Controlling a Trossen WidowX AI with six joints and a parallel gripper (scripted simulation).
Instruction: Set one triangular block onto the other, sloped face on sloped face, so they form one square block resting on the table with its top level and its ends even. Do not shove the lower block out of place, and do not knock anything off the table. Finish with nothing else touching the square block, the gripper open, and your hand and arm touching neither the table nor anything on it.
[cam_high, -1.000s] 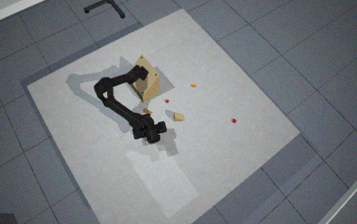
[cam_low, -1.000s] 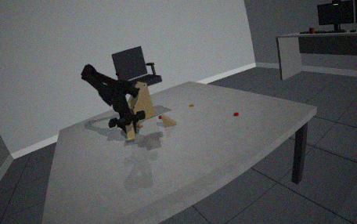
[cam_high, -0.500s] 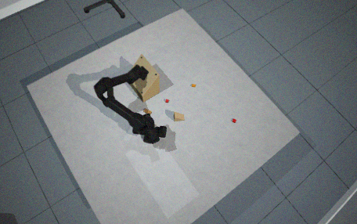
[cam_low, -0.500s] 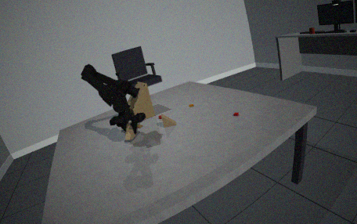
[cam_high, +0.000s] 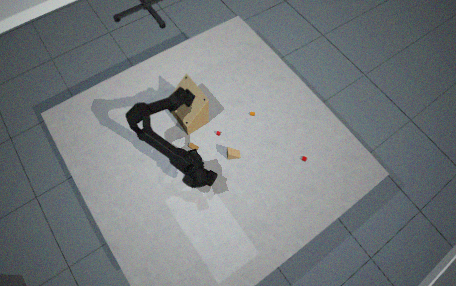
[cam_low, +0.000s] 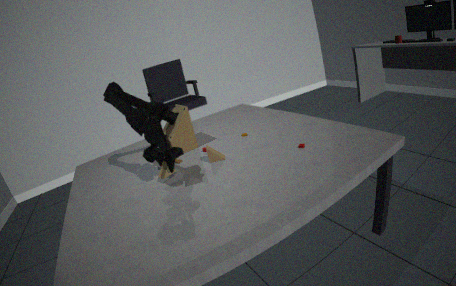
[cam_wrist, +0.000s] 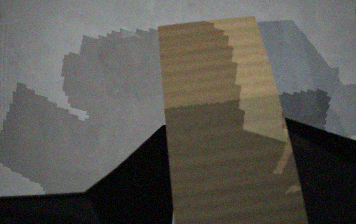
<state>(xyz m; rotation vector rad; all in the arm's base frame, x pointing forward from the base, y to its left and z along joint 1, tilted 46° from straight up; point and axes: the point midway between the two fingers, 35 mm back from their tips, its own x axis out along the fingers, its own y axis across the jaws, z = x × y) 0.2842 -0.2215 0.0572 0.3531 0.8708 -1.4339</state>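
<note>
Now: the triangular wooden block 10 mm above my gripper tip. Round my gripper tip: orange bit: 450 mm to the left, 80 mm behind, 30 mm below; then tan piece: 140 mm behind, 90 mm to the left, 30 mm below.
</note>
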